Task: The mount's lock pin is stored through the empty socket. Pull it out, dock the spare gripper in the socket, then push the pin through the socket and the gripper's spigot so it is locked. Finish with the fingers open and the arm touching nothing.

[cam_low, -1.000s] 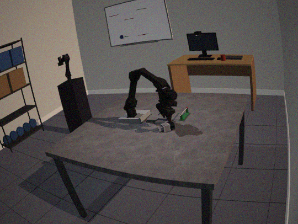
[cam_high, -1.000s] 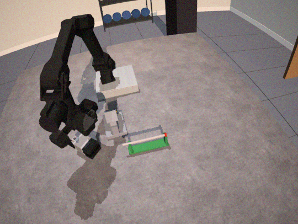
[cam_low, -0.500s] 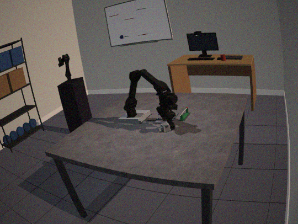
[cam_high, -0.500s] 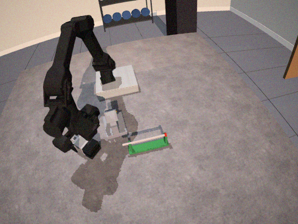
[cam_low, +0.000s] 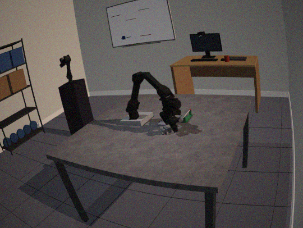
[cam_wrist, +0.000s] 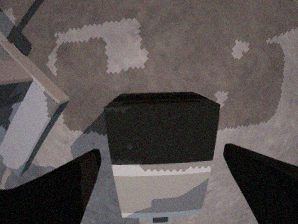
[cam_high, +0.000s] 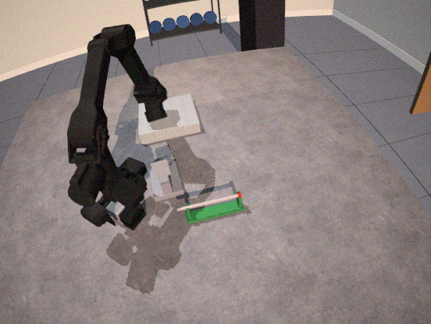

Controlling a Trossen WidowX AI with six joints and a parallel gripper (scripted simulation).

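Right now my gripper tip is 10 mm to the left of the spare gripper and 10 mm past it. The rest, counted from my gripper tip: mount socket 130 mm to the left, 50 mm behind, 30 mm above; then green cradle 210 mm to the left, 80 mm ahead.
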